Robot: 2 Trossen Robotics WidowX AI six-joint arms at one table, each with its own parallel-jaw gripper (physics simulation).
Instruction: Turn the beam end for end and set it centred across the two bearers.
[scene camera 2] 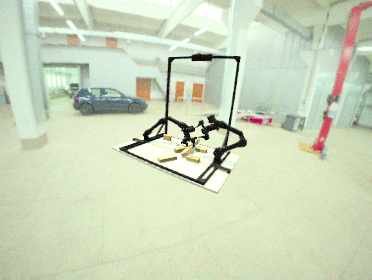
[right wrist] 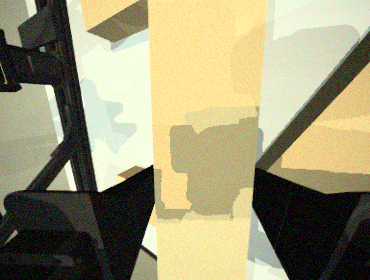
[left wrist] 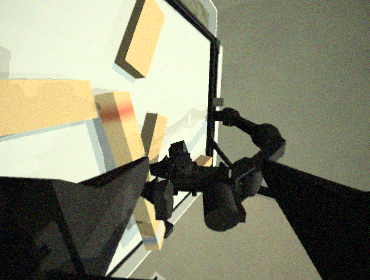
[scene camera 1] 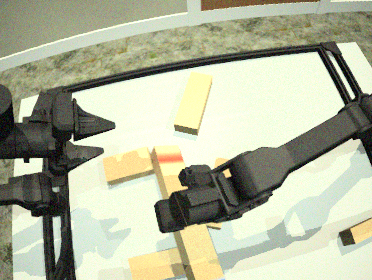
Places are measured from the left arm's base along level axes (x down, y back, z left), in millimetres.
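Pixels of known places: left gripper, fingertip midpoint: [scene camera 2: 196, 132] [left wrist: 204, 163] [scene camera 1: 109, 139]; right gripper, fingertip midpoint: [right wrist: 199, 167]; left arm's base, origin of the base link: [scene camera 2: 216, 162] [right wrist: 57, 70] [scene camera 1: 54, 204]; right arm's base, origin of the base link: [scene camera 2: 146, 140] [left wrist: 213, 115].
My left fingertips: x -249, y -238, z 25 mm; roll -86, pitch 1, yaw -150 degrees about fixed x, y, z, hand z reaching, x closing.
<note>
For each thing: its top centre in the pictures, then the offset to it from my left fingertips. Level surfaces: height alone.
- wooden block, middle of its top: [left wrist: 51, 103] [scene camera 1: 126, 163] [scene camera 2: 193, 157] dx +230, dy +21, dz +46 mm
- pale block, middle of its top: [scene camera 1: 194, 98] [left wrist: 147, 35] [scene camera 2: 167, 156] dx +230, dy -179, dz +197 mm
- white table, its level: dx +267 mm
- more block, middle of its top: [scene camera 1: 156, 266] dx +230, dy -14, dz -212 mm
- small block, middle of its top: [scene camera 1: 370, 228] [left wrist: 208, 164] [scene camera 2: 167, 135] dx +205, dy -523, dz -251 mm
The beam [scene camera 1: 197, 250] [scene camera 2: 187, 150] [left wrist: 118, 133] [right wrist: 206, 83] is a long wooden plank with a red stripe at its far end and a blue edge at its near end. My right gripper [scene camera 1: 189, 222] [scene camera 2: 187, 141] [right wrist: 199, 167] is shut on the beam near its middle and holds it just above the table. A wooden block [scene camera 1: 127, 165] [left wrist: 67, 101] lies left of the red end. Another block [scene camera 1: 221, 163] [left wrist: 156, 133] lies on its right, mostly hidden by the right arm. My left gripper [scene camera 1: 108, 138] [scene camera 2: 203, 134] is open and empty at the table's left edge, apart from the beam.
A pale block [scene camera 1: 194, 103] [left wrist: 140, 39] lies at the back of the white table [scene camera 1: 268, 97]. One more block [scene camera 1: 152, 265] lies under the beam's near end at the front. A small block [left wrist: 204, 160] [scene camera 2: 167, 137] sits by the right arm's base. A black frame [scene camera 1: 212, 59] edges the table.
</note>
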